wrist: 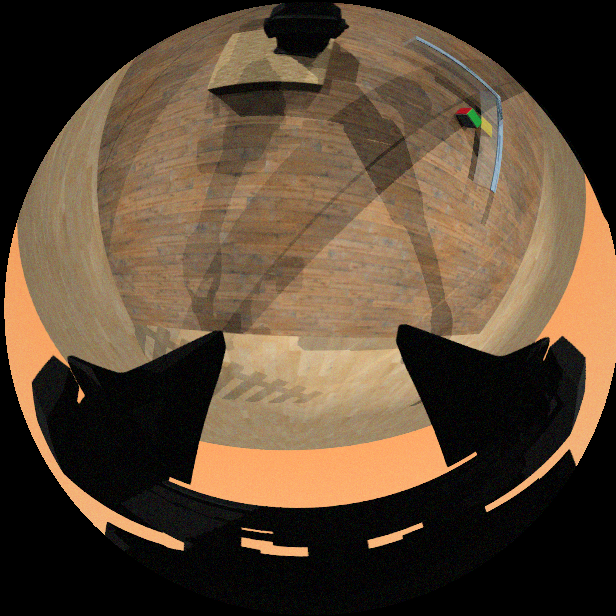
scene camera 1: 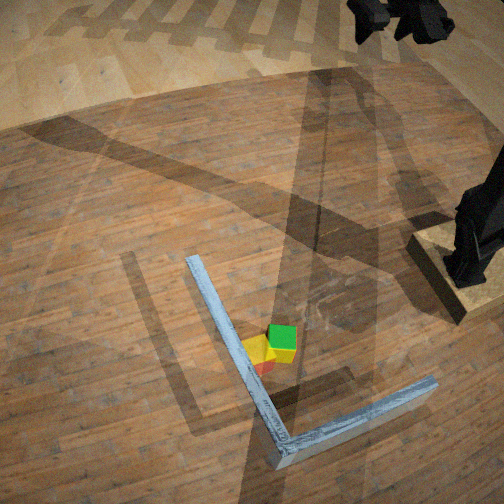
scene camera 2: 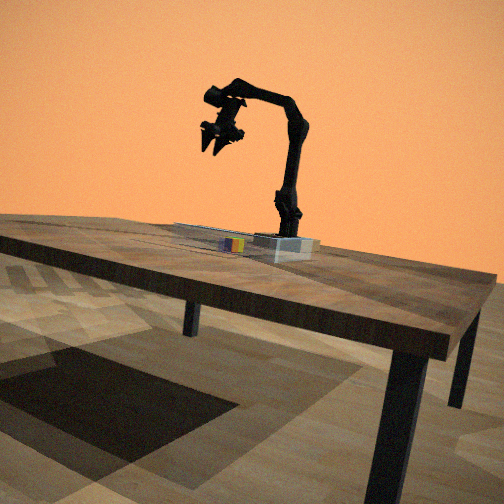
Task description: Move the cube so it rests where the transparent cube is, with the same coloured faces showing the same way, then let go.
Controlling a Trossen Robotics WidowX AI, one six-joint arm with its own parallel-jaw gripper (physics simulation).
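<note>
The cube [scene camera 1: 283, 342] has a green top and yellow side and sits on the wooden table inside the L-shaped grey rail [scene camera 1: 262, 377]. A second cube shape [scene camera 1: 260, 353] with yellow top and red side overlaps it, against the rail; it looks like the transparent cube. Both show small in scene camera 2 [scene camera 2: 234, 244] and in the wrist view [wrist: 469, 118]. My gripper [scene camera 1: 398, 18] is open and empty, high above the table and far from the cube; it also shows in scene camera 2 [scene camera 2: 218, 140] and the wrist view [wrist: 310, 375].
The arm's base [scene camera 1: 478, 240] stands on a light block [scene camera 1: 452, 262] at the table's right side. The rail forms a corner [scene camera 1: 283, 445] near the table's front. The table edge lies beyond the rail.
</note>
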